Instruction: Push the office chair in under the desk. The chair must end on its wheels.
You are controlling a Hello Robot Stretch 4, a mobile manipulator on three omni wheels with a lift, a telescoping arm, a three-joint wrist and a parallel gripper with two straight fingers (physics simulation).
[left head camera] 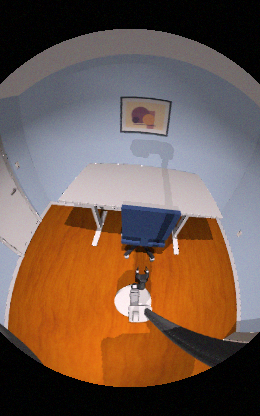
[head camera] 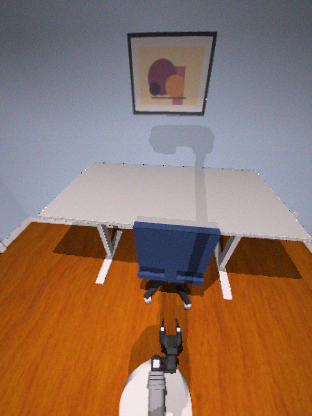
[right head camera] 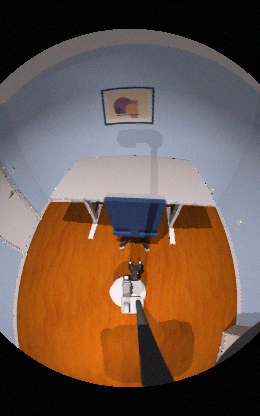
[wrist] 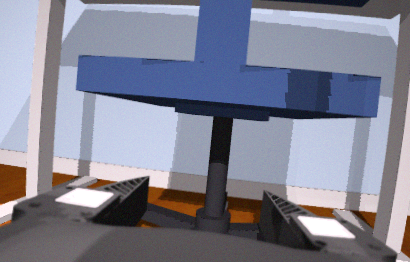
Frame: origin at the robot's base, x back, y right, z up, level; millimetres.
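Seen in the pictures: gripper, between the fingertips: (left head camera: 141, 265) (head camera: 169, 318) (right head camera: 134, 256) (wrist: 204, 200).
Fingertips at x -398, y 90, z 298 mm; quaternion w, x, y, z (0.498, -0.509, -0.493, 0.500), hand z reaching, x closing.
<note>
A point is followed by its place in that frame.
The blue office chair (head camera: 170, 250) @[x -611, y 79, z 780 mm] (left head camera: 150, 222) @[x -607, y 108, z 821 mm] (right head camera: 134, 215) @[x -608, y 99, z 787 mm] stands upright on its wheeled base, its back toward me, between the legs of the white desk (head camera: 155, 195) @[x -953, y -10, z 922 mm] (left head camera: 125, 186) @[x -932, y -97, z 922 mm] (right head camera: 115, 177) @[x -944, y -56, z 922 mm]. Its backrest is at the desk's front edge and hides part of it. In the wrist view the blue seat (wrist: 150, 80) @[x -621, y -11, z 407 mm] shows edge-on above a dark post, between the desk legs. My gripper (head camera: 170, 325) (left head camera: 142, 270) @[x -398, y 90, z 298 mm] (right head camera: 135, 261) @[x -398, y 90, z 298 mm] (wrist: 204, 200) @[x -398, y 90, z 298 mm] is open and empty, low behind the chair and apart from it. In the wrist view the chair post stands beyond the gap between the fingertips.
White desk feet (head camera: 103, 271) (head camera: 225, 285) stand on either side of the chair. A framed picture (head camera: 172, 75) @[x -1452, y 104, z 1571 mm] hangs on the blue wall behind the desk. A door (left head camera: 12, 210) @[x -795, y -1904, z 661 mm] is at the left. A pale box-like piece of furniture (right head camera: 232, 340) stands at the lower right.
</note>
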